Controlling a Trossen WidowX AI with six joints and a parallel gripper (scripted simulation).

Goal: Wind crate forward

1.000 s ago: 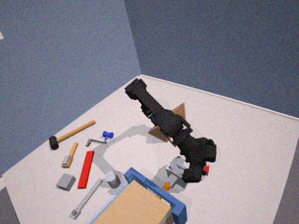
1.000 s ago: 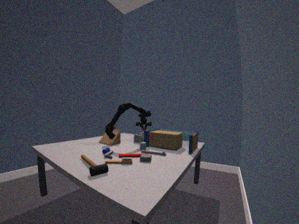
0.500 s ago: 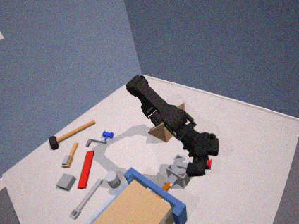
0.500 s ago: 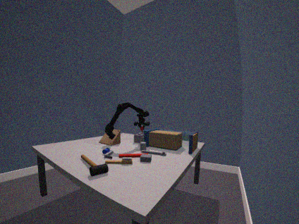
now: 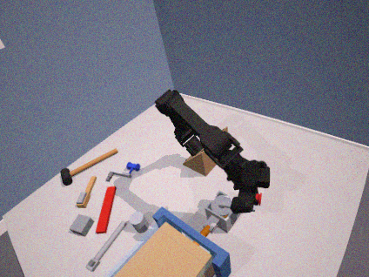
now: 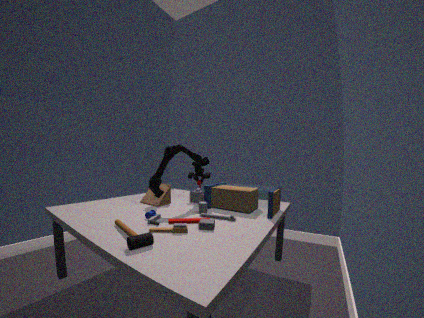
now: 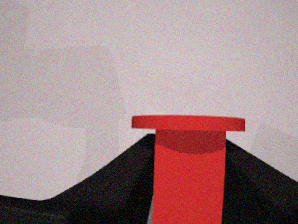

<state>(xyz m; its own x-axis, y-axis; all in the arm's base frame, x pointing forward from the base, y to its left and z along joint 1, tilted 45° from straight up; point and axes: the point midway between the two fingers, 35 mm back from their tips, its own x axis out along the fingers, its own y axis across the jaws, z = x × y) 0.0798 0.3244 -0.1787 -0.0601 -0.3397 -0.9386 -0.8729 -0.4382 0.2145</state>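
My gripper tip is 50 mm to the left of the winch handle, 30 mm short of it and 30 mm above it. From my gripper tip the other things lie so: red knob: 20 mm to the right, 10 mm ahead; then grey winch: 110 mm to the right, 100 mm below, 50 mm ahead; then blue steel frame: 220 mm ahead, 80 mm to the right, 30 mm below.
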